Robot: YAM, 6 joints.
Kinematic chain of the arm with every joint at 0, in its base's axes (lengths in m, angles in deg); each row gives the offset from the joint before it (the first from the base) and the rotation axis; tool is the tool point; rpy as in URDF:
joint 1: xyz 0 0 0.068 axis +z
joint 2: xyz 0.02 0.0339 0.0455 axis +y
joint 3: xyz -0.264 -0.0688 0 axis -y
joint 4: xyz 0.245 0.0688 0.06 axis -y
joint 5: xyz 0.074 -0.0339 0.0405 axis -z
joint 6: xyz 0.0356 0 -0.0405 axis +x
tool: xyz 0 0 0 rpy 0 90 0
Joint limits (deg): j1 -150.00..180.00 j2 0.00..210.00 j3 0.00..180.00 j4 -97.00..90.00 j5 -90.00..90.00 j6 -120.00..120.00
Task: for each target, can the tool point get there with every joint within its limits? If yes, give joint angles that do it. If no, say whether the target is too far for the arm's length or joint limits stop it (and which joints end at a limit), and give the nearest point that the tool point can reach.
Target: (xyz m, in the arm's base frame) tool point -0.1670 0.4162 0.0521
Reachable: yes | joints 110.79 139.49 96.12 -42.24 -13.60 -52.46
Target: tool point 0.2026 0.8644 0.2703
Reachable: no: too far | nearest point 0.1451 0.6191 0.2248 | short by 0.256 m
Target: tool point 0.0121 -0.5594 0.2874
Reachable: yes | joints -92.18 158.28 144.57 75.32 -69.67 -88.53
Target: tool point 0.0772 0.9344 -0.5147
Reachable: no: too far | nearest point 0.0446 0.5404 -0.2300 | short by 0.487 m
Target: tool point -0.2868 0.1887 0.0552
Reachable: yes | joints 150.32 137.64 84.59 -78.47 37.94 37.37
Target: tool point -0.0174 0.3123 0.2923
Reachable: yes | joints 87.30 85.67 67.91 -30.59 -64.25 90.73
